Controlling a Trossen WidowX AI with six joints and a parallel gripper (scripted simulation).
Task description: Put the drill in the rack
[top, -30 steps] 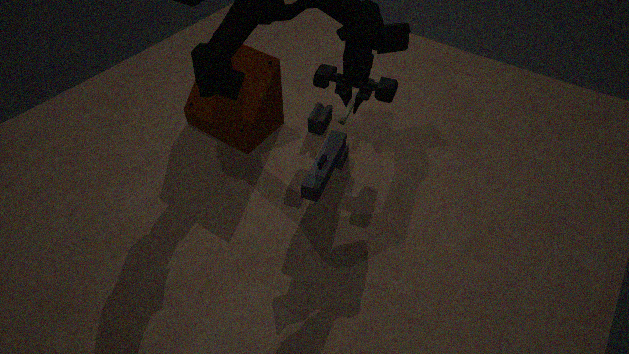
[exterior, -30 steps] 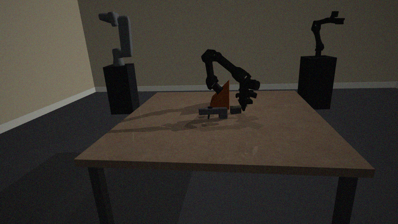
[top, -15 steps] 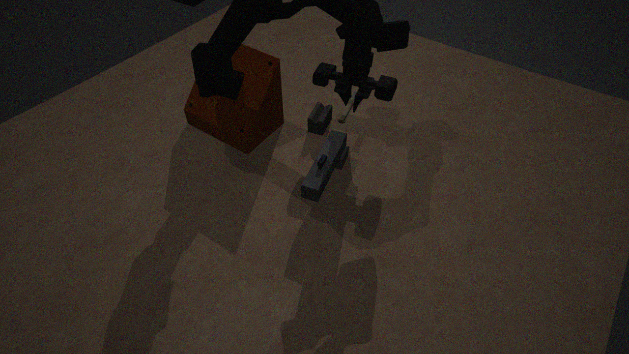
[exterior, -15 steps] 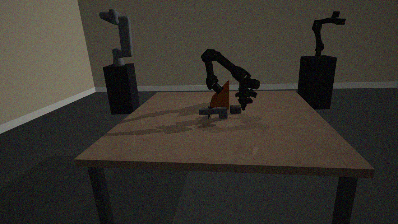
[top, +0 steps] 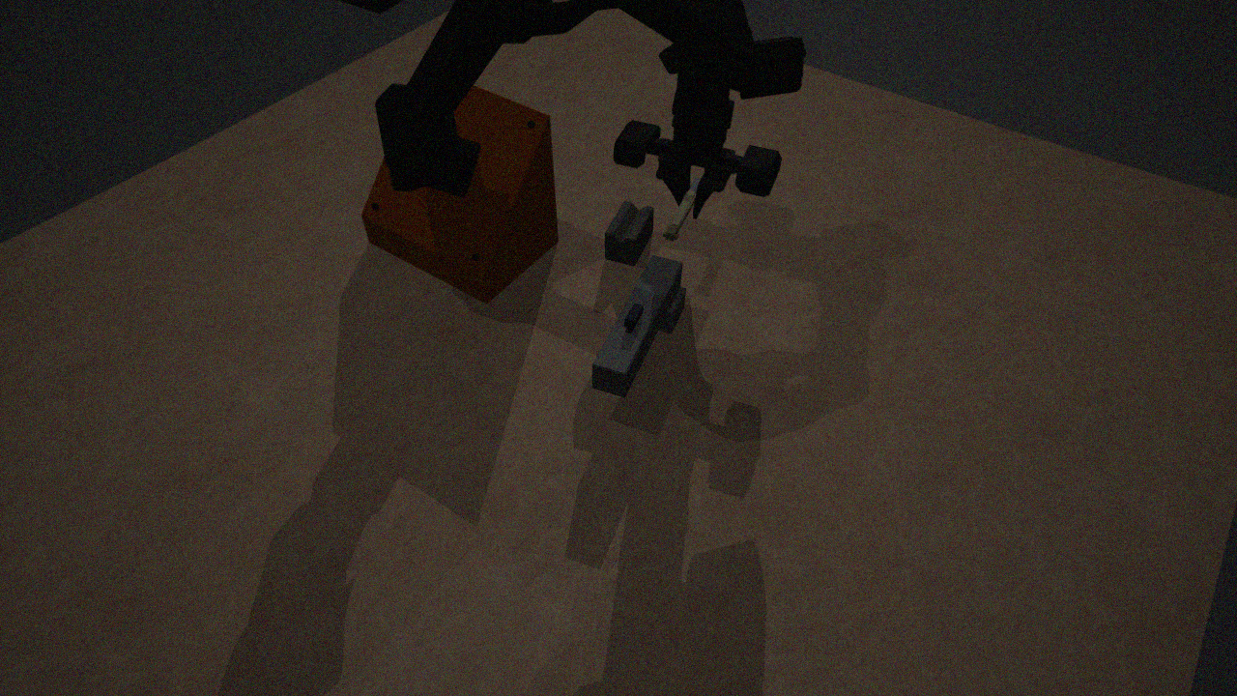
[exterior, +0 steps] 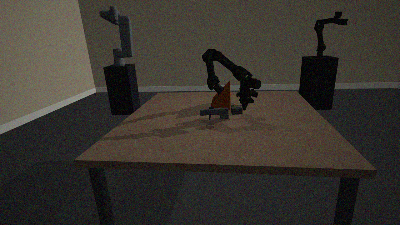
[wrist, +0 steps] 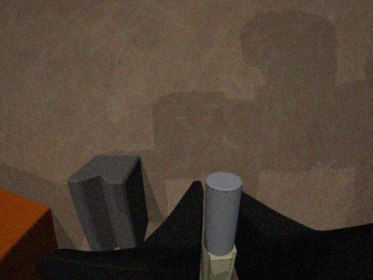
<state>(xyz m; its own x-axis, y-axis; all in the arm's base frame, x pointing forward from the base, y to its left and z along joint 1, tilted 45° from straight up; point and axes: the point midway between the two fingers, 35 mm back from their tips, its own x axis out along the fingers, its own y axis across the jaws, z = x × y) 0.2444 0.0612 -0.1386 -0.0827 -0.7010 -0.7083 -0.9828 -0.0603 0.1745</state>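
My gripper tip is now 10 mm short of the drill, 40 mm to the left of it and 40 mm below it. Also, from my gripper tip: dark key 40 mm ahead, 220 mm to the right, 10 mm above; then rack 60 mm behind, 40 mm to the right, 20 mm below; then grey-blue block 40 mm ahead, 200 mm to the right.
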